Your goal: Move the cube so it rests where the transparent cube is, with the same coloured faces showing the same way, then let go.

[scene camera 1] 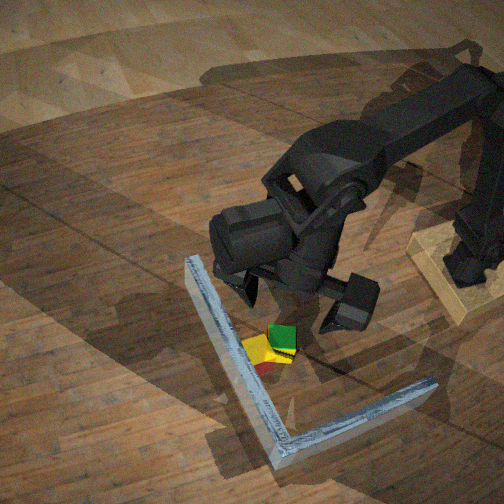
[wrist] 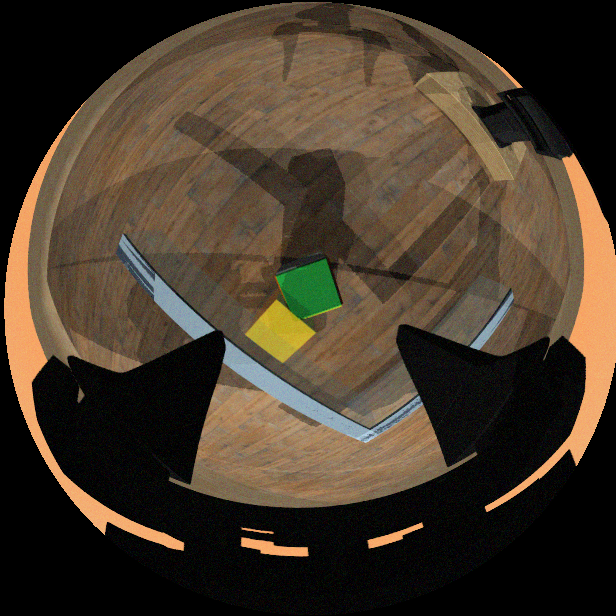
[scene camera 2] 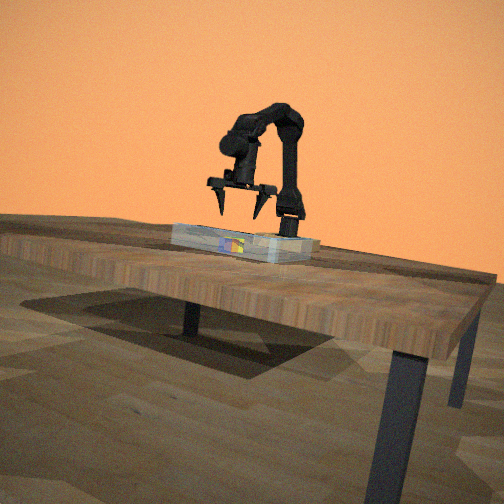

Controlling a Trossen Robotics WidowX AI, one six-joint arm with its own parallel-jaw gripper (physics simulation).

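Note:
The cube point(scene camera 1: 283, 337) shows a green top face and lies on the table inside the grey L-shaped rail point(scene camera 1: 262, 391). A second cube shape with a yellow top and a red side point(scene camera 1: 261, 351) touches it on the left, partly overlapping; which of the two is the transparent one I cannot tell. In the wrist view the green face point(wrist: 310, 287) sits up and right of the yellow face point(wrist: 280, 330). My gripper point(scene camera 1: 297, 300) is open and empty, hovering above the cubes with its fingers either side. It also shows in the wrist view point(wrist: 312, 395) and the far scene view point(scene camera 2: 241, 199).
The rail's two arms form a corner at the front point(scene camera 1: 280, 447). The arm's base stands on a light wooden block point(scene camera 1: 455, 270) at the right. The table edge point(scene camera 2: 300, 300) shows in the far scene view.

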